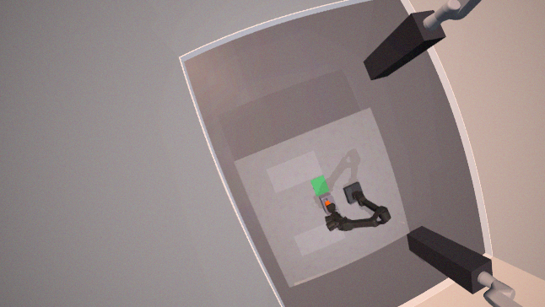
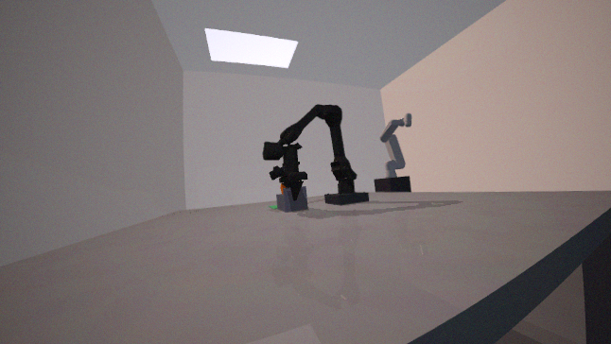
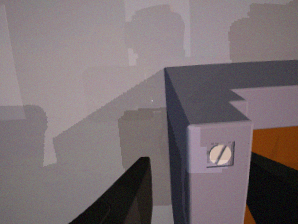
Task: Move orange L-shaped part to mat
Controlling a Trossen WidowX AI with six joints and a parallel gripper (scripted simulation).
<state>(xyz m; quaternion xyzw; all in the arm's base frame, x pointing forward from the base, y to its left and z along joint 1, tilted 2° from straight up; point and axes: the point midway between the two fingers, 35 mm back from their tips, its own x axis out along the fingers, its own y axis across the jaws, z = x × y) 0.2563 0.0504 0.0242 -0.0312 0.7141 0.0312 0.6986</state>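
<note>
Right now the orange L-shaped part is 50 mm to the right of my gripper tip and 10 mm above it. Also, from my gripper tip: green mat (10 mm ahead, 220 mm to the right, 50 mm below).
</note>
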